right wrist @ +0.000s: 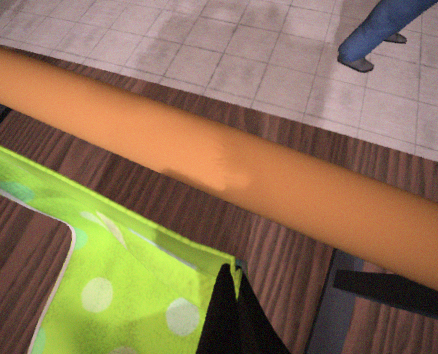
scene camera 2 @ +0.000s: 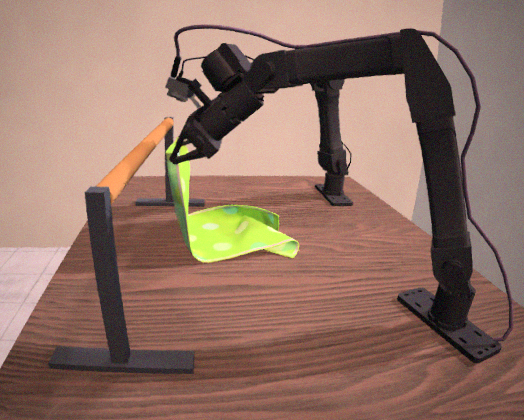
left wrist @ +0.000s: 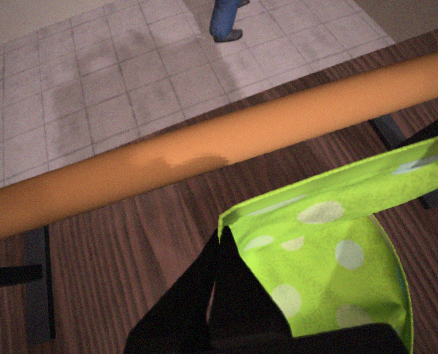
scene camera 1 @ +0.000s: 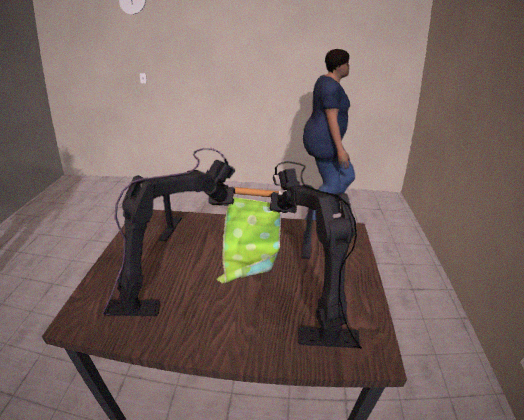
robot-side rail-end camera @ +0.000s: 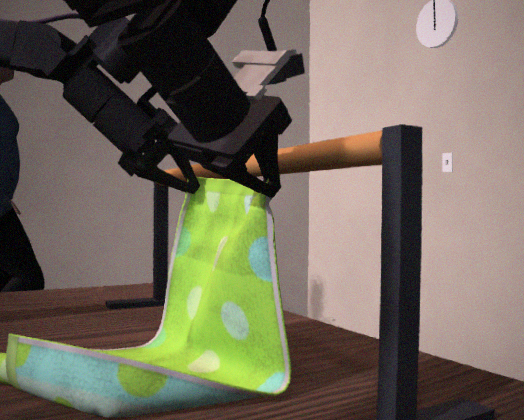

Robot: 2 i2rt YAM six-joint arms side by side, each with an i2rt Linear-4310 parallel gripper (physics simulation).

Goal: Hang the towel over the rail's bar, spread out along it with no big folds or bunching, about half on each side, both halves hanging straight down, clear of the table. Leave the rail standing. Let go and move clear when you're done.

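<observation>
The green towel with pale dots [scene camera 1: 250,235] [scene camera 2: 225,235] [robot-side rail-end camera: 225,280] [left wrist: 325,245] [right wrist: 125,270] hangs from both grippers on the robot side of the rail's orange bar [scene camera 1: 255,191] [scene camera 2: 140,157] [robot-side rail-end camera: 330,152] [left wrist: 250,130] [right wrist: 150,135]. Its held edge is near bar height. Its lower part bends back toward the arms at the table, with one corner curled. My left gripper [scene camera 1: 229,198] [scene camera 2: 172,160] [robot-side rail-end camera: 194,189] [left wrist: 225,233] is shut on one upper corner. My right gripper [scene camera 1: 280,204] [robot-side rail-end camera: 272,192] [right wrist: 228,271] is shut on the other; it is hidden in scene camera 2.
The rail stands upright on dark posts [scene camera 2: 107,270] [robot-side rail-end camera: 400,250] with flat feet [scene camera 2: 160,361] on the wooden table [scene camera 1: 200,330] [scene camera 2: 300,360]. A person in blue [scene camera 1: 327,120] is beyond the table's far side. The two forearms are close together above the towel in the rail-end view.
</observation>
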